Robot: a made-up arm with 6 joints. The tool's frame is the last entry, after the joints. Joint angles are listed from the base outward. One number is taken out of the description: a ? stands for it. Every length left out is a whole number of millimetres.
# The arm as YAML. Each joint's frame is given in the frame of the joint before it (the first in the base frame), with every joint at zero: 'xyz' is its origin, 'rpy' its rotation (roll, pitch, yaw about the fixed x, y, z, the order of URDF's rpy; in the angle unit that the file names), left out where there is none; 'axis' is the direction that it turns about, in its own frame. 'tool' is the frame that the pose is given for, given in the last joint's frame.
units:
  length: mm
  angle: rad
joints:
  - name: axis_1
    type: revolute
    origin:
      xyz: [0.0, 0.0, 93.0]
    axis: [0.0, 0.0, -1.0]
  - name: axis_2
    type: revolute
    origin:
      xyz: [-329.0, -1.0, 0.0]
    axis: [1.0, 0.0, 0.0]
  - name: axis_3
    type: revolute
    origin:
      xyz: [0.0, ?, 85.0]
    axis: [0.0, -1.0, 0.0]
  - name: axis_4
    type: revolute
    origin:
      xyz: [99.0, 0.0, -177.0]
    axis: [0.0, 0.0, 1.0]
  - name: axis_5
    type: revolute
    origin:
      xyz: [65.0, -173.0, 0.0]
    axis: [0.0, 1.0, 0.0]
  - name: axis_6
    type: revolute
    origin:
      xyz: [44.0, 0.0, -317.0]
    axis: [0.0, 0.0, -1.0]
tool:
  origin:
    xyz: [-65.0, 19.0, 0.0]
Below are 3 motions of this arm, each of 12 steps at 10 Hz.
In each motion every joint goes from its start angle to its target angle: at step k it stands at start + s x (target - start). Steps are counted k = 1, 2, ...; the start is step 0. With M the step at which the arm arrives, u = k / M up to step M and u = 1 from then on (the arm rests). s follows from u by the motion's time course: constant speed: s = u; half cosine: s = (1 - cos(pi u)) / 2; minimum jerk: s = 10 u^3 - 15 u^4 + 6 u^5.
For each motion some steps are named. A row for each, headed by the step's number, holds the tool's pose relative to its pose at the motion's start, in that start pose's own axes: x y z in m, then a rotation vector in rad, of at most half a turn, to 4 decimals.
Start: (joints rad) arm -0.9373 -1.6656 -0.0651 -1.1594 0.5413 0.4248
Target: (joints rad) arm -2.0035 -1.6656 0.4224 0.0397 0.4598 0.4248
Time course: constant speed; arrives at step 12
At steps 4, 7, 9, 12:
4: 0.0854 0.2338 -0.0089 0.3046 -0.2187 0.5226
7: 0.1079 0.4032 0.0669 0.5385 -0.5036 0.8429
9: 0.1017 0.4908 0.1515 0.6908 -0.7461 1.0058
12: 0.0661 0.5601 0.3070 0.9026 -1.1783 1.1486

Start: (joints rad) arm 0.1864 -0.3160 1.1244 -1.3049 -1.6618 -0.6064
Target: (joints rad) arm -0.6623 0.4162 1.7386 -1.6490 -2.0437 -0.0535
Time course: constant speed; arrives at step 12
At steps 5, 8, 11, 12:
5: -0.2598 0.0709 0.0585 -0.2375 0.3631 -0.5532
8: -0.3887 0.1249 0.1447 -0.4432 0.6037 -0.7491
11: -0.4820 0.1715 0.2593 -0.6802 0.8308 -0.8237
12: -0.5040 0.1833 0.3012 -0.7622 0.8985 -0.8205

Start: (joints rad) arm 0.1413 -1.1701 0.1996 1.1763 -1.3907 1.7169
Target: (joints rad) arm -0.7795 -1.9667 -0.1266 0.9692 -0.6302 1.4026
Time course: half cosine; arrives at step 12
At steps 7, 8, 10, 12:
7: 0.1639 -0.1705 0.0822 -0.7180 -0.2576 0.7013
8: 0.2111 -0.1727 0.1205 -0.8397 -0.3660 0.8120
10: 0.2754 -0.1567 0.1909 -1.0103 -0.5654 0.9454
12: 0.2946 -0.1465 0.2199 -1.0676 -0.6481 0.9812

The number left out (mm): -244.0
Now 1 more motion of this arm.
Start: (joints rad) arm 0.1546 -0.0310 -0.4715 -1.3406 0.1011 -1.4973
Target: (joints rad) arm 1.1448 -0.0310 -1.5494 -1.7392 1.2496 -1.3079
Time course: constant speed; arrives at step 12
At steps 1, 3, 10, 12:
1: -0.0590 0.1074 -0.0043 0.1492 0.0776 -0.1317
3: -0.1277 0.3340 0.0261 0.4547 0.2124 -0.4027
10: 0.0926 0.8813 0.3922 1.5465 0.5314 -1.3795
12: 0.2190 0.9069 0.5023 1.8484 0.5987 -1.6573

